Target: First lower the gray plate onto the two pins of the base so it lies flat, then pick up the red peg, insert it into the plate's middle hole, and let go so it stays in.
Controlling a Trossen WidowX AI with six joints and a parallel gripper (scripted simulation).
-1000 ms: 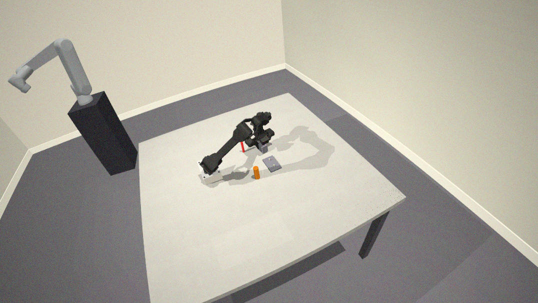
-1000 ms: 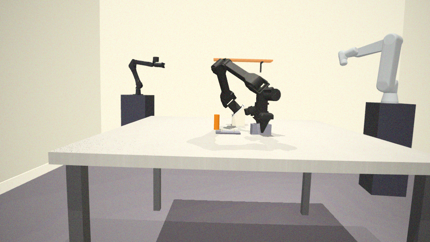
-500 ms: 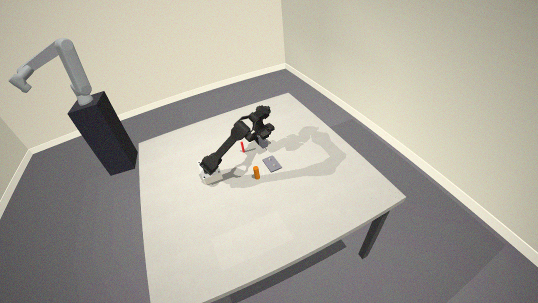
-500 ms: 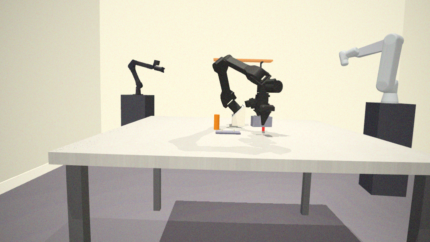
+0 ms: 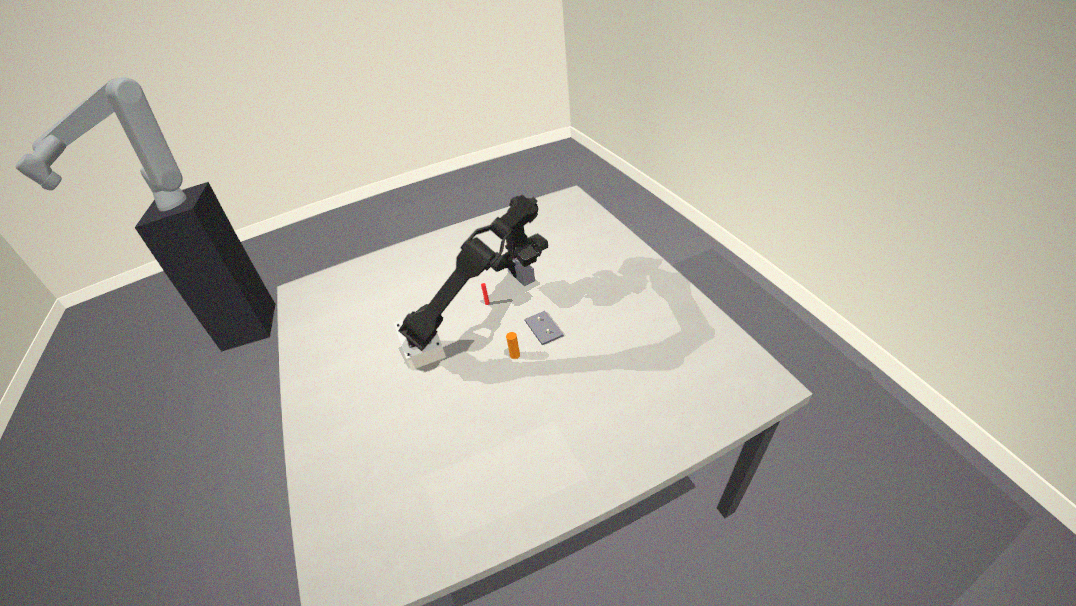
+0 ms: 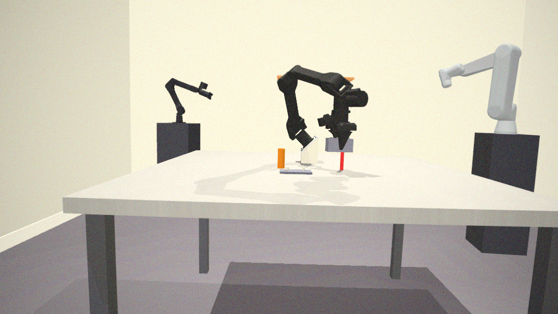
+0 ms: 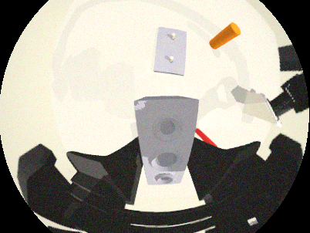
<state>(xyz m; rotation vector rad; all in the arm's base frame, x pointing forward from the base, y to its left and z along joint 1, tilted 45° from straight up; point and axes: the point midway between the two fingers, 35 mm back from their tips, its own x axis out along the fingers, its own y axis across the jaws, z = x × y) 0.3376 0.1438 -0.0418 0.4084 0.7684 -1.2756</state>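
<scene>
Now: gripper tip 160 mm to the left of the base, 90 mm above it and 10 mm short of it. Also, from my gripper tip: red peg 120 mm behind, 50 mm below, 20 mm to the left; then gray plate 30 mm above; then orange cylinder 230 mm to the right, 100 mm behind, 50 mm below.
</scene>
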